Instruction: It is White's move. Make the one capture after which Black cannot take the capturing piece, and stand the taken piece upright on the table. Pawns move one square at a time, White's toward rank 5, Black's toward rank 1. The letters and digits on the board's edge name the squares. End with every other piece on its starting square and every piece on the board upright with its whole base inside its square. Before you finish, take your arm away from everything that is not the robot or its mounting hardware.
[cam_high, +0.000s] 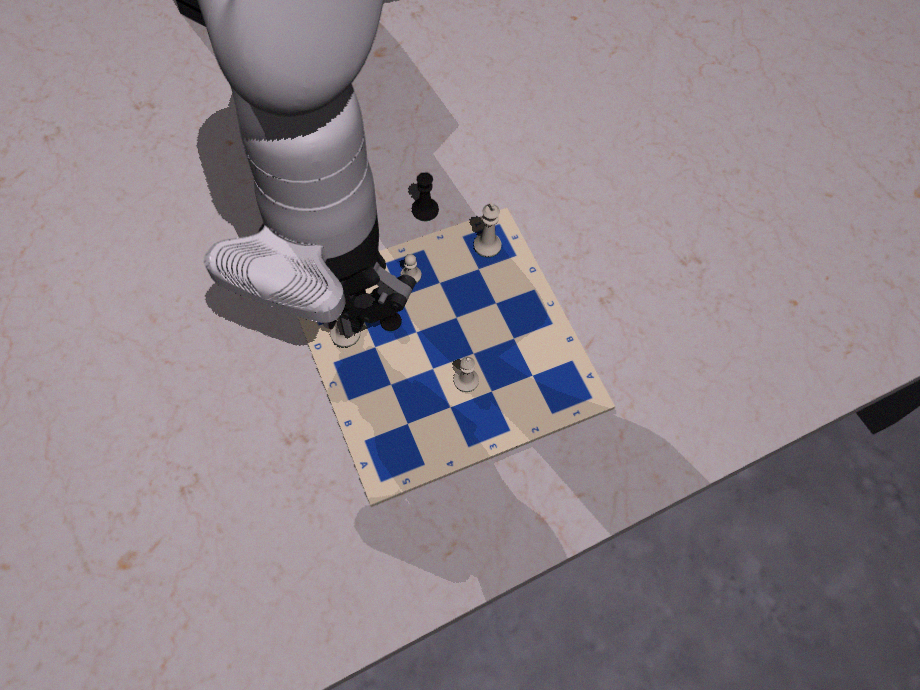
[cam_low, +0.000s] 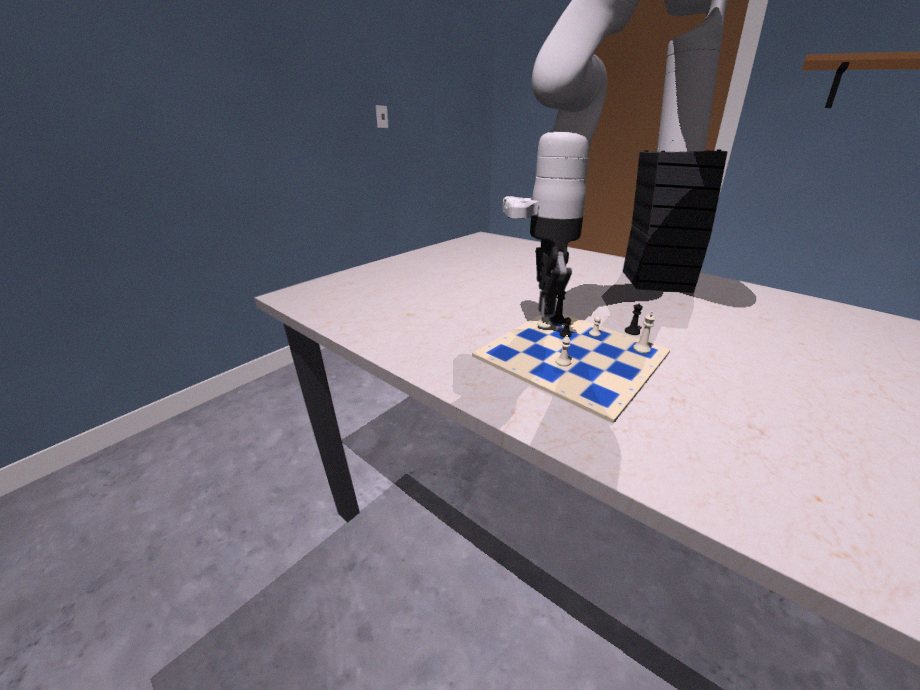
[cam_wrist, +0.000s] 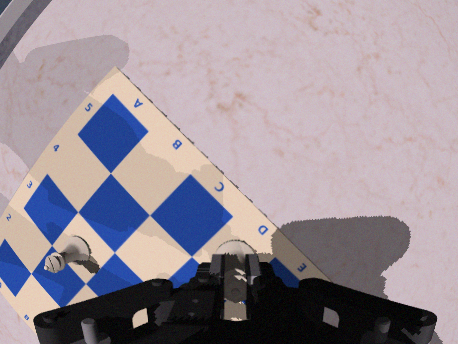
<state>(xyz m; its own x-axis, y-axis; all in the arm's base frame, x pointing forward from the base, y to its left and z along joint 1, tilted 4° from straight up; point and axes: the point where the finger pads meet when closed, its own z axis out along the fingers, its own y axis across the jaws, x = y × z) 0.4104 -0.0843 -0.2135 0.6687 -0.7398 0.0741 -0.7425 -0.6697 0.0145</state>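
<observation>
Right now my hand is 40 mm past the tall black piece, 10 mm to the right of it and 10 mm above it. From my hand the other things lie so: chessboard 70 mm to the left, 50 mm below, 40 mm ahead; white pawn 80 mm to the left, 30 mm below, 30 mm behind; black pawn 40 mm to the left, 30 mm below.
</observation>
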